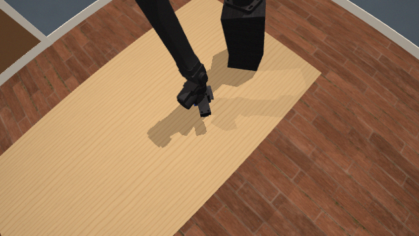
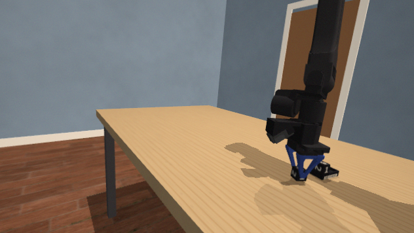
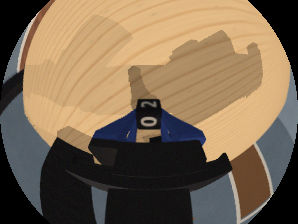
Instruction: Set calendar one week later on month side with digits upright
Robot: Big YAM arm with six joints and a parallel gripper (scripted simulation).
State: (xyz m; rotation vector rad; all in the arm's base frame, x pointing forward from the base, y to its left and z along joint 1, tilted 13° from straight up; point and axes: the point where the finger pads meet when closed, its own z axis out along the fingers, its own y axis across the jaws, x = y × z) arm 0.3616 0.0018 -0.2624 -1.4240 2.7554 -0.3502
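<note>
Now: hand right at the black date cube. Round my hand: black tray 100 mm to the right, 30 mm behind, 10 mm below; then black cube 90 mm to the right, 30 mm behind.
</note>
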